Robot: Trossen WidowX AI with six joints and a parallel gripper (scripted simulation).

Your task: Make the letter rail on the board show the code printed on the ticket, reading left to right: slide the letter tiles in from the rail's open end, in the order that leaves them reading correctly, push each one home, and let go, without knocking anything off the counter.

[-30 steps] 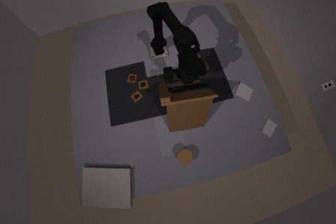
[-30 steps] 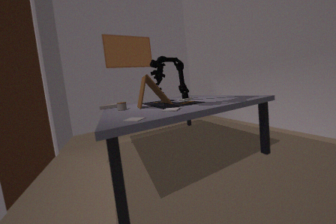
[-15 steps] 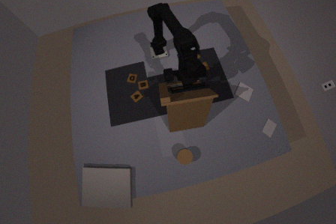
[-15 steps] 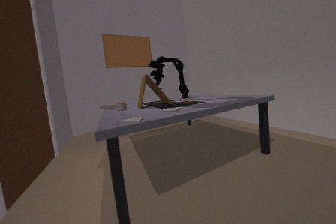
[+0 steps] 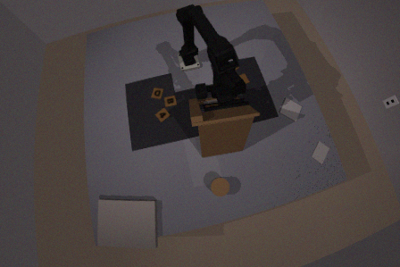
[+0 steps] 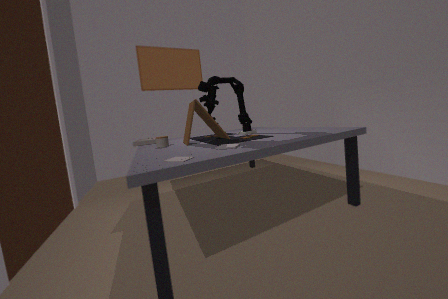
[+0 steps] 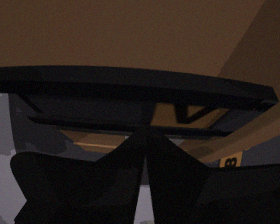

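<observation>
My gripper tip is now 25 cm to the left of the letter tile, 23 cm past it and 18 cm above it. Also, from my gripper tip: white box: 57 cm to the right, 35 cm ahead, 16 cm below; then white ticket: 9 cm below, 4 cm behind, 1 cm to the right; then dark mat: 18 cm below, 15 cm behind, 5 cm to the right.
</observation>
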